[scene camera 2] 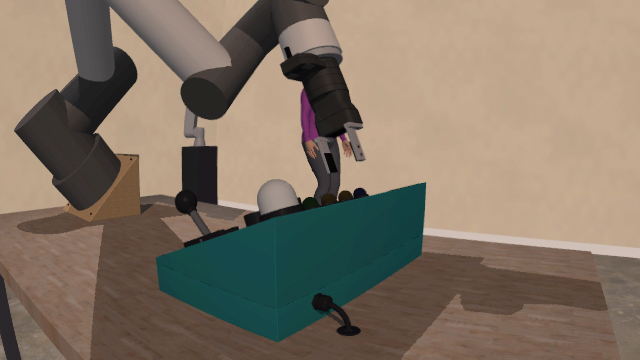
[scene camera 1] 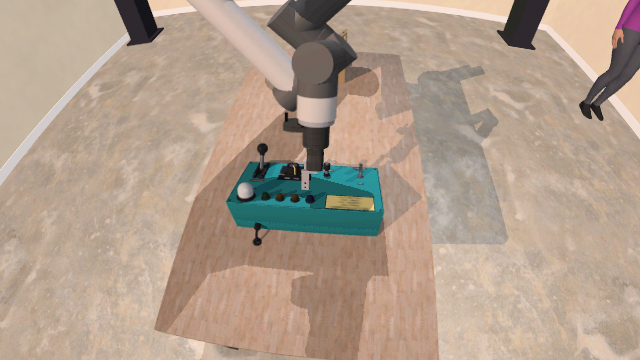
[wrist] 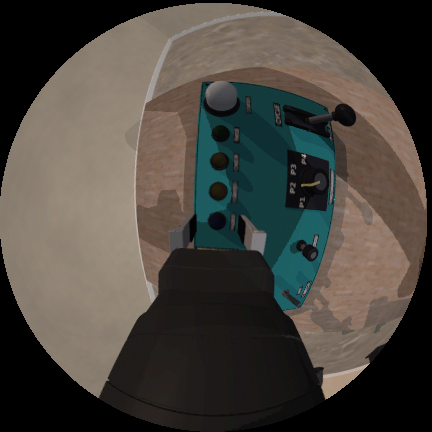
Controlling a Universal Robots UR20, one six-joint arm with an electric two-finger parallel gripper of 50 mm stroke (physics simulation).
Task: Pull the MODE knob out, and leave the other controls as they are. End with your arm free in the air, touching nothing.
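Places are measured from the arm's base along level axes (x ahead, y left, z up), in metres.
Pixels of known places: gripper, fingertip midpoint: [scene camera 2: 346, 166] [scene camera 1: 306, 184] [wrist: 216, 222]; arm's base, origin of the base link: [scene camera 2: 97, 183].
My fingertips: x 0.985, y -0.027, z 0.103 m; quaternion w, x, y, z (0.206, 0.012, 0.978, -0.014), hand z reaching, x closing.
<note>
Ahead of a thing's pixels: the offset from my fingertips to its top centre. "pt": to the spot under its first point.
The MODE knob {0.056 m left, 0.141 m back, 0.069 m down} [scene camera 1: 326, 169] [wrist: 309, 252] is a small black knob on a short stem, on the sloped top of the teal control box [scene camera 1: 310, 217] [scene camera 2: 345, 250] [wrist: 267, 200]. It is hidden in scene camera 2. My gripper [scene camera 2: 346, 165] [wrist: 216, 222] is open and empty, above the box and apart from it. In the wrist view the knob stands to the right of the fingers and a little lower, outside the gap between them. In scene camera 1 the gripper is left of the knob. How far the knob stands out is hard to tell.
Near the knob are a toggle switch {0.176 m left, 0.140 m back, 0.075 m down} [scene camera 1: 360, 171] [wrist: 291, 298] and the P1–P4 selector {0.064 m right, 0.139 m back, 0.076 m down} [scene camera 1: 291, 171] [wrist: 316, 182]. A ball-ended CYCLE lever {0.182 m right, 0.199 m back, 0.038 m down} [scene camera 1: 262, 149] [scene camera 2: 186, 202] [wrist: 344, 115], a white dome {pt 0.191 m right, 0.022 m ahead, 0.012 m down} [scene camera 1: 245, 190] [scene camera 2: 277, 197] [wrist: 221, 96] and several small lamps also stand on the box. A person [scene camera 1: 617, 55] stands beyond the table.
</note>
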